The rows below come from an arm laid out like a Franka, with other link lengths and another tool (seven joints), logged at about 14 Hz.
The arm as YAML. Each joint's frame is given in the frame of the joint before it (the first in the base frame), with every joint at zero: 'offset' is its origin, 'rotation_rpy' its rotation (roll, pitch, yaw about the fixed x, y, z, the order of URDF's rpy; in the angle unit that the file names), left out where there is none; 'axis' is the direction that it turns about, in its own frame. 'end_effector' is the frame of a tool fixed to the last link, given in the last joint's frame.
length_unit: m
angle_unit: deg
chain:
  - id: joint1
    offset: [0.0, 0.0, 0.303]
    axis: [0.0, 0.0, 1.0]
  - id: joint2
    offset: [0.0, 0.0, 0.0]
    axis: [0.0, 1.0, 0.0]
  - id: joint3
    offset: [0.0, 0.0, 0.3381]
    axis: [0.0, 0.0, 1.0]
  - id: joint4
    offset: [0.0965, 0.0, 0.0]
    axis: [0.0, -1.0, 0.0]
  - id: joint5
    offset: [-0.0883, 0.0, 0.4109]
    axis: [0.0, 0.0, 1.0]
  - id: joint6
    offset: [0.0, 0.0, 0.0]
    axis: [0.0, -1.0, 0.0]
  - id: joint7
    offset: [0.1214, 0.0, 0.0]
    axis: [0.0, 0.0, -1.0]
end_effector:
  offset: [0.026, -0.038, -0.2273]
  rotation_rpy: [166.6, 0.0, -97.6]
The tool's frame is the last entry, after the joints.
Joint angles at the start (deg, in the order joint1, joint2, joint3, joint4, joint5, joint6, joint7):
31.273 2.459 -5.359 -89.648 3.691 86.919 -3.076
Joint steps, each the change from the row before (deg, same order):
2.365 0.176 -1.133 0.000 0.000 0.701 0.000
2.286 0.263 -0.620 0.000 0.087 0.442 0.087
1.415 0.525 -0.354 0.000 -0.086 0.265 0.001
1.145 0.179 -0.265 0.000 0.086 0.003 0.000
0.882 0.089 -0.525 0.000 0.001 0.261 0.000
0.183 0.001 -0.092 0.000 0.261 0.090 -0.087
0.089 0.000 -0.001 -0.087 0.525 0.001 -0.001
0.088 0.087 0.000 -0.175 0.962 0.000 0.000
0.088 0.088 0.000 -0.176 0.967 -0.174 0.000
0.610 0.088 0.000 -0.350 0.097 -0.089 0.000
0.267 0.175 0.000 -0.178 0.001 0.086 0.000
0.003 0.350 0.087 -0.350 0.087 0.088 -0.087
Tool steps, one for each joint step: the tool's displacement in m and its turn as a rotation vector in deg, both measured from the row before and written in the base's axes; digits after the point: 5 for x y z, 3 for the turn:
-0.00288 0.01441 -0.00034 0.174 -0.505 1.191
-0.00643 0.01873 -0.00196 0.100 -0.149 1.550
-0.00337 0.01197 -0.00530 -0.275 0.137 1.049
-0.00468 0.00958 -0.00204 -0.047 0.172 0.876
-0.00094 0.00437 -0.00036 0.052 -0.175 0.343
-0.00073 0.00208 0.00010 0.273 0.054 0.157
-0.00184 0.00256 -0.00102 0.404 0.345 0.057
-0.00284 0.00406 -0.00297 0.674 0.715 0.027
-0.00352 0.00373 -0.00331 0.586 0.869 0.039
-0.00494 0.00571 -0.00453 -0.205 0.491 0.609
-0.00145 0.00276 -0.00349 -0.163 0.211 0.256
-0.00072 0.00129 -0.00713 -0.278 0.535 0.155

